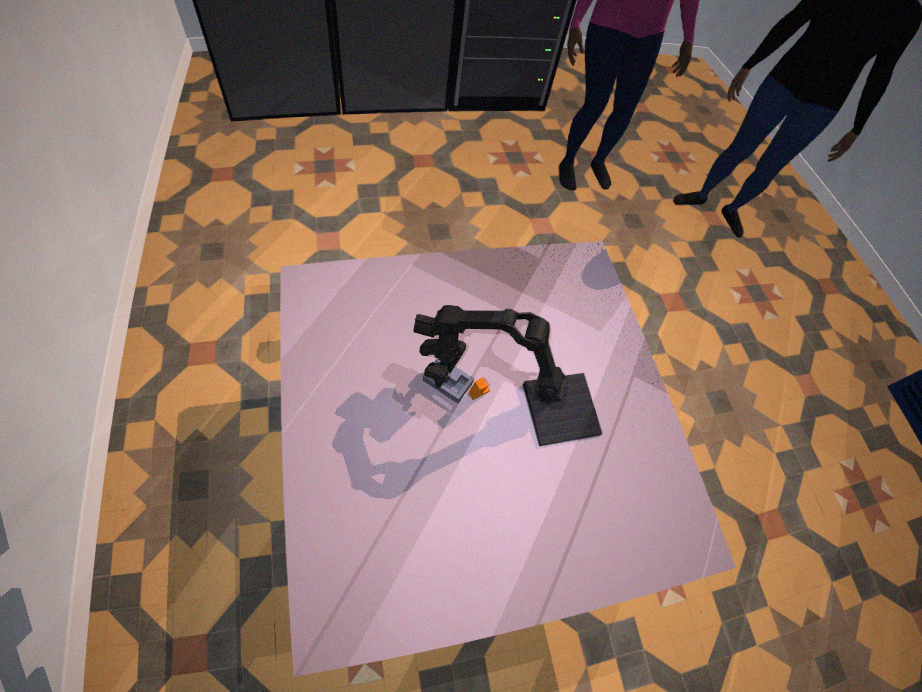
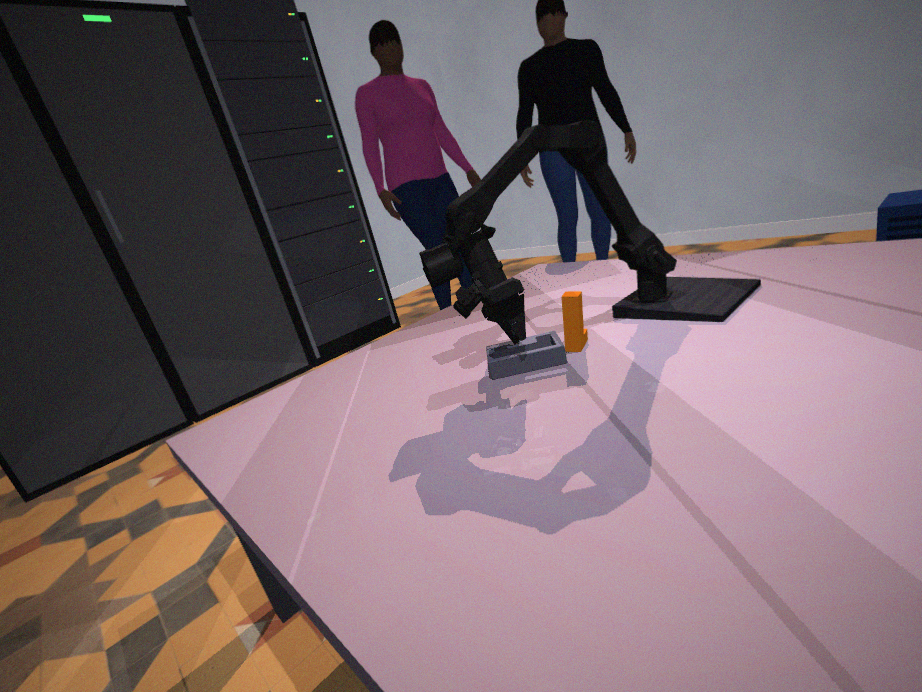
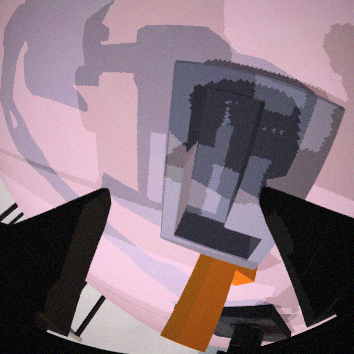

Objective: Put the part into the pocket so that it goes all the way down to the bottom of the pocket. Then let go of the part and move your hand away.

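Where they show: gripper, fingertip midpoint: (image 2: 520,341) (image 3: 186,195); arm's base at its link origin: (image 1: 548,394) (image 2: 652,297) (image 3: 250,327).
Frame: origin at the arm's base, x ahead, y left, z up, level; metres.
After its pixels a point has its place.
The orange part (image 1: 479,388) @(x 0.234, y -0.064, z 0.084 m) (image 2: 572,320) @(x 0.238, y -0.077, z 0.040 m) (image 3: 202,305) @(x 0.231, y -0.094, z 0.051 m) stands upright on the table, outside the block, close to its end on the arm-base side. It has a small foot low on one side. The grey block (image 1: 466,392) @(x 0.257, y -0.096, z 0.000 m) (image 2: 528,362) @(x 0.328, y -0.132, z -0.005 m) (image 3: 172,200) @(x 0.311, y -0.122, z 0.012 m) lies on the table. Its pocket (image 3: 215,190) @(x 0.288, y -0.134, z -0.019 m) is a long recess that widens at the end near the part, with no part inside. My gripper (image 1: 439,377) @(x 0.314, y -0.149, z 0.030 m) (image 2: 516,341) @(x 0.314, y -0.149, z 0.030 m) (image 3: 186,195) @(x 0.314, y -0.149, z 0.030 m) is open and empty, with its fingertips low over the block. The part stands apart from both fingers.
The arm's dark base plate (image 1: 566,420) @(x -0.020, y 0.101, z -0.007 m) (image 2: 692,305) @(x 0.048, y 0.086, z -0.006 m) sits on the pink table top (image 1: 521,521) @(x 0.248, y 0.332, z -0.024 m) (image 2: 595,595) @(x 0.727, y 0.135, z -0.024 m), on the part's side of the block. Two people and black cabinets (image 1: 283,59) (image 2: 111,223) stand beyond the table.
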